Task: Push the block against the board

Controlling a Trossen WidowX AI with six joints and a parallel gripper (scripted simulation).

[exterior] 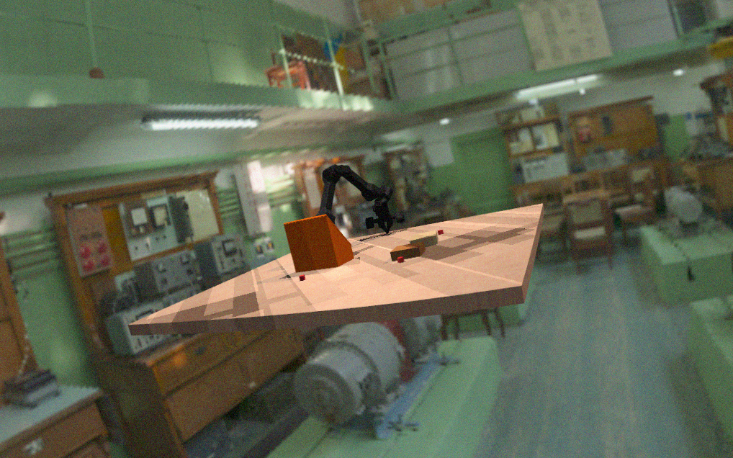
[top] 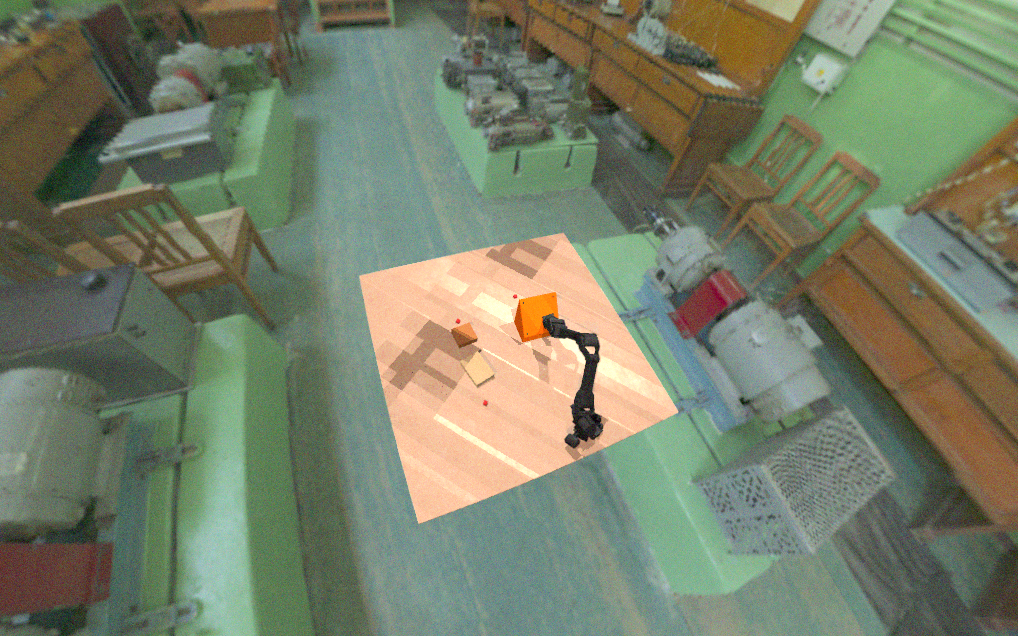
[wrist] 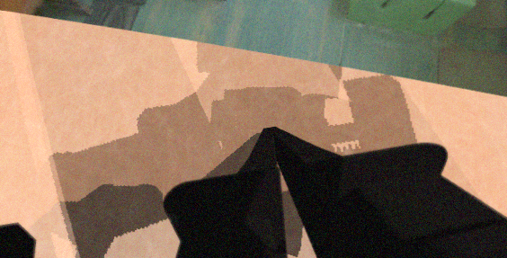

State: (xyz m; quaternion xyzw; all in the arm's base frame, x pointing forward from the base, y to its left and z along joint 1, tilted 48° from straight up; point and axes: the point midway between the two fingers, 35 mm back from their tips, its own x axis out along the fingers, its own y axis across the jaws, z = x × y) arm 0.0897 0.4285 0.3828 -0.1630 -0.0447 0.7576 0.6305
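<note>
Right now the tan board is 330 mm ahead of my gripper tip, 500 mm to the right of it and 10 mm above it. Also, from my gripper tip: brown square block: 330 mm ahead, 690 mm to the right, 10 mm above.
</note>
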